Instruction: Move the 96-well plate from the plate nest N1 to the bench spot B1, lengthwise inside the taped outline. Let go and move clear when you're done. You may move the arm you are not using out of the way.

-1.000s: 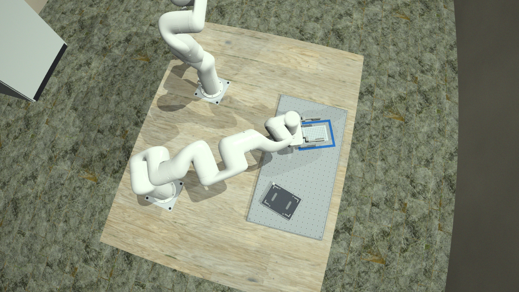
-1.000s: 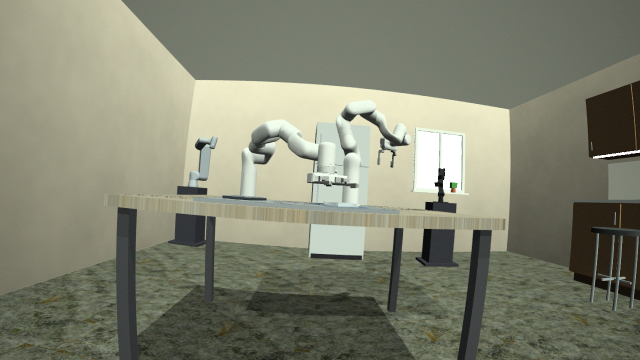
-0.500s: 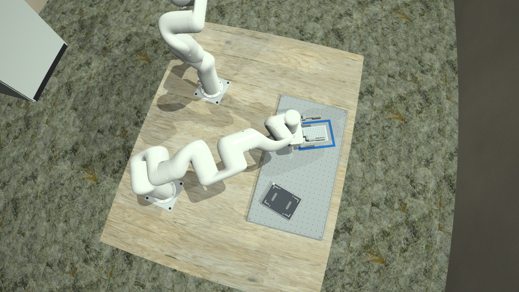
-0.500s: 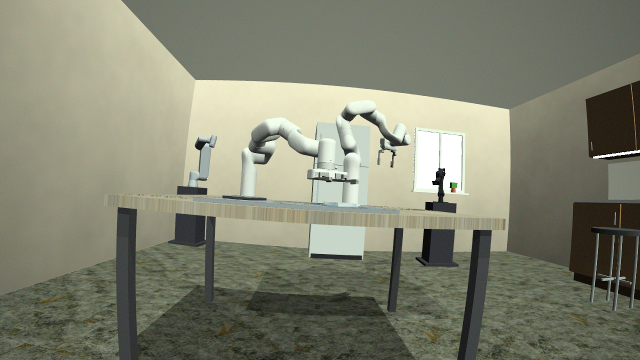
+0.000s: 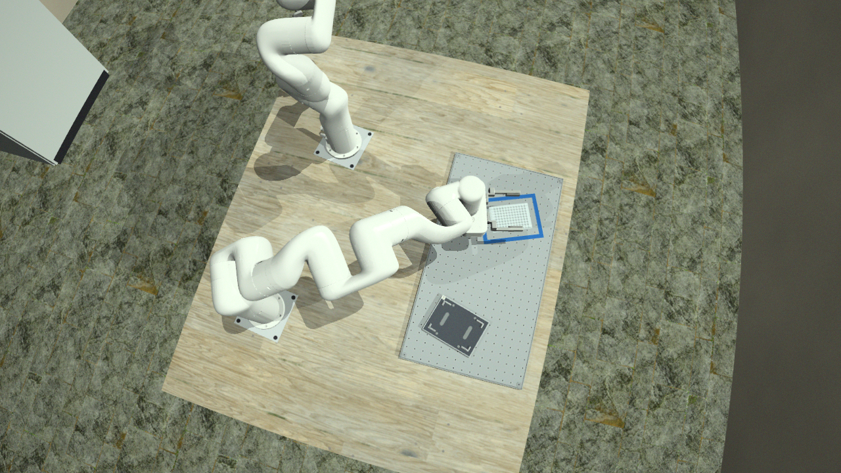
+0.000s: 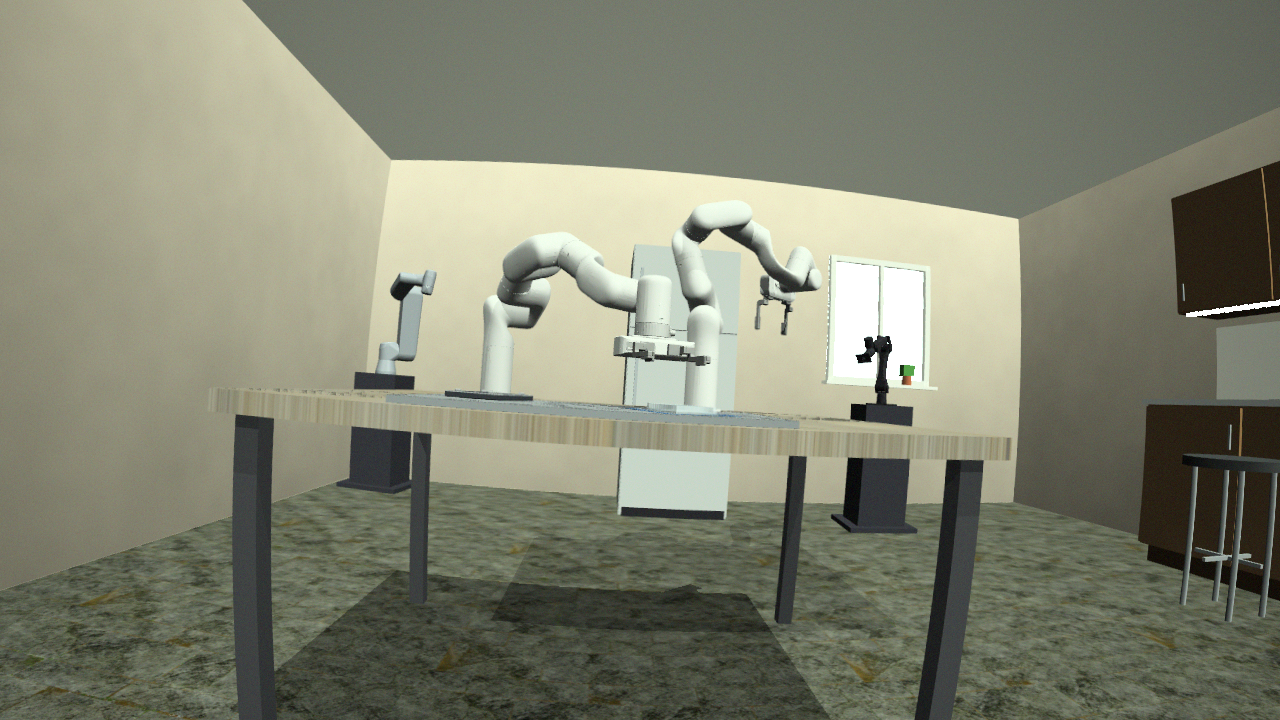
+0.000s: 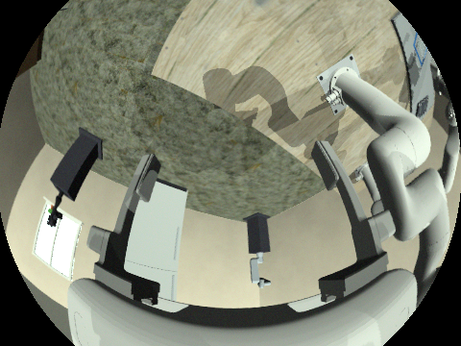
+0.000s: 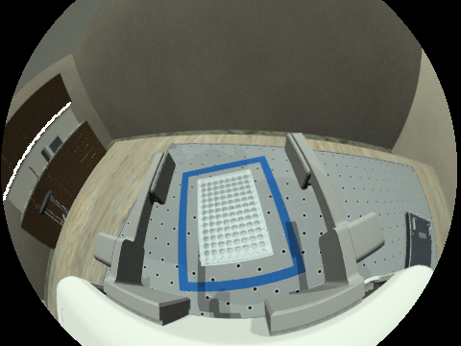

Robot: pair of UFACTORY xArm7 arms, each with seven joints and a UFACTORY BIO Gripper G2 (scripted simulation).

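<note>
My right hand is 10 mm to the right of the clear 96-well plate and 100 mm above it. From my right hand the other things lie so: dark plate nest: 50 mm behind, 370 mm to the right, 100 mm below.
</note>
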